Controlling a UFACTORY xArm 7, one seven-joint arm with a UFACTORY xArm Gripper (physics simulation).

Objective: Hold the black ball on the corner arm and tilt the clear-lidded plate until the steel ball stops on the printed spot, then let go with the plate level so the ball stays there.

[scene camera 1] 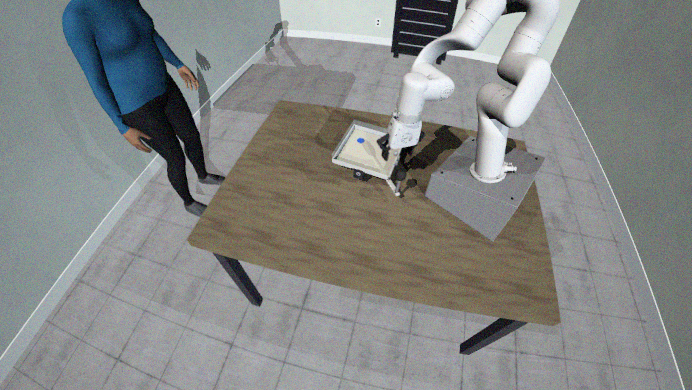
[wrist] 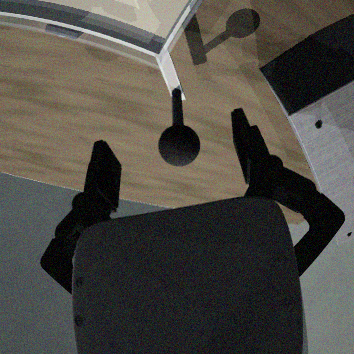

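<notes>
The clear-lidded plate (scene camera 1: pixel 352 156) (wrist: pixel 115 33) is a square cream tray with grey walls, left of my gripper in the scene view. Its printed blue spot (scene camera 1: pixel 360 140) lies toward the far left of the cream floor. I cannot make out the steel ball; whether the plate is exactly level is hard to tell. A white corner arm (scene camera 1: pixel 393 187) (wrist: pixel 170 75) juts from the near right corner and bears a dark post with the black ball (scene camera 1: pixel 399 173) (wrist: pixel 179 145). My gripper (scene camera 1: pixel 396 152) (wrist: pixel 169 137) is open, its fingers wide apart on either side of the ball, not touching it.
A black knob-like part (scene camera 1: pixel 361 175) shows under the plate's near edge. The wooden table (scene camera 1: pixel 300 215) bears my grey base plate (scene camera 1: pixel 465 192) on the right. A person in blue (scene camera 1: pixel 120 60) stands beyond the left edge. A black drawer cabinet (scene camera 1: pixel 424 25) stands at the back wall.
</notes>
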